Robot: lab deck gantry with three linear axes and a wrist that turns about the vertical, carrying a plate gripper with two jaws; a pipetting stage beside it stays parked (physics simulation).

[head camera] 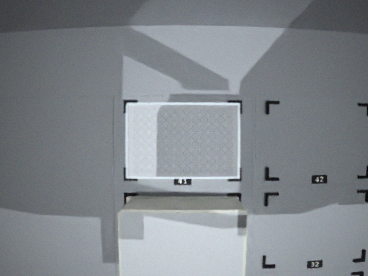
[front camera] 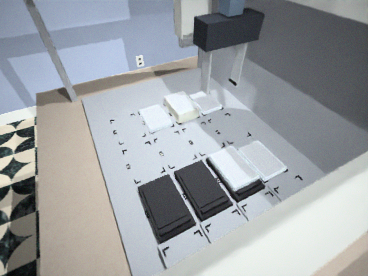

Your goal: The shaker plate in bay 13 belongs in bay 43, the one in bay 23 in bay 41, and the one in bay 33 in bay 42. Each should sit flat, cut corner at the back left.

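Frame: origin at the robot's base, x ahead, y left, z up, level; centimetres.
Seen in the pictures: gripper, between the fingertips: [front camera: 219, 87]; robot's base, origin of its link: [front camera: 111, 121].
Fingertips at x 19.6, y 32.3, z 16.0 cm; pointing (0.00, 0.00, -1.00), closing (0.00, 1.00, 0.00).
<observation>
Pixels of each thing's top centre, then the offset from my fingertips to it. "spot": a spot on its surface instead.
- clear shaker plate, centre of its top: [head camera: 182, 140] [front camera: 204, 100] dz -14.6, dx -13.2, dy +4.1 cm
- third plate, centre of its top: [front camera: 233, 164] dz -12.3, dx +19.1, dy -6.5 cm
- black shaker block, a spot on its surface: [front camera: 250, 192] spot: dz -14.1, dx +27.4, dy -6.8 cm
- bay 23, centre of its top: [front camera: 202, 183] dz -12.9, dx +20.0, dy -17.2 cm
- bay 13, centre of its top: [front camera: 164, 201] dz -12.9, dx +20.0, dy -27.9 cm
- Bay 42, a spot on its surface: [head camera: 319, 179] spot: dz -16.0, dx +3.2, dy -0.5 cm
- tall cream box, centre of its top: [head camera: 182, 251] [front camera: 181, 102] dz -11.8, dx -13.2, dy -6.6 cm
- white plate, centre of its top: [front camera: 155, 116] dz -14.6, dx -13.2, dy -17.3 cm
A clear shaker plate [front camera: 208, 103] [head camera: 195, 140] lies flat in bay 41, within its corner marks in the head view. Another plate [front camera: 263, 159] lies flat in bay 43. A third plate [front camera: 234, 167] sits on the black shaker block [front camera: 250, 192] of bay 33. The black blocks of bay 23 [front camera: 202, 189] and bay 13 [front camera: 166, 206] carry no plate. Bay 42 [head camera: 319, 179] has bare corner marks. My gripper [front camera: 220, 88] is open and empty, near the bay 41 plate in the front view; its exact height is unclear. Cut corners are too blurred to tell.
A tall cream box [front camera: 181, 107] [head camera: 185, 250] stands in bay 31, right beside the bay 41 plate. A white plate [front camera: 156, 118] lies in bay 21. The grey side wall [front camera: 310, 90] rises along the row of bays 41 to 43. The parked pipetting stage [front camera: 185, 25] is behind the gripper.
</observation>
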